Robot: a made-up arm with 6 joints. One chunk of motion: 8 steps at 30 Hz.
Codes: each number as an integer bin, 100 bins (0 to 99) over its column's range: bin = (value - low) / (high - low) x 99, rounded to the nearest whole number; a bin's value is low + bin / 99 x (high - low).
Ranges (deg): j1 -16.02..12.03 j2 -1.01..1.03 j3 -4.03..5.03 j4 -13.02..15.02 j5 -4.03..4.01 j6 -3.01..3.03
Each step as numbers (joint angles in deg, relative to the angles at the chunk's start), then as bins.
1 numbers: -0.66 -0.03 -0.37 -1.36 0.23 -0.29
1 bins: 54 48 40 41 52 45
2 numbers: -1.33 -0.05 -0.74 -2.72 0.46 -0.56
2 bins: 52 47 36 36 55 40
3 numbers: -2.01 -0.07 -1.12 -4.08 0.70 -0.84
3 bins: 49 46 32 32 58 36
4 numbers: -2.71 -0.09 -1.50 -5.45 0.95 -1.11
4 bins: 47 45 28 27 61 31
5 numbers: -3.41 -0.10 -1.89 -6.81 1.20 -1.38
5 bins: 45 44 23 22 64 27
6 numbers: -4.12 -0.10 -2.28 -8.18 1.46 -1.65
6 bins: 42 44 19 17 68 22
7 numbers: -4.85 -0.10 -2.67 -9.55 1.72 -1.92
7 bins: 39 44 15 12 71 18
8 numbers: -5.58 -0.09 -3.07 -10.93 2.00 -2.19
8 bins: 37 45 10 7 74 13
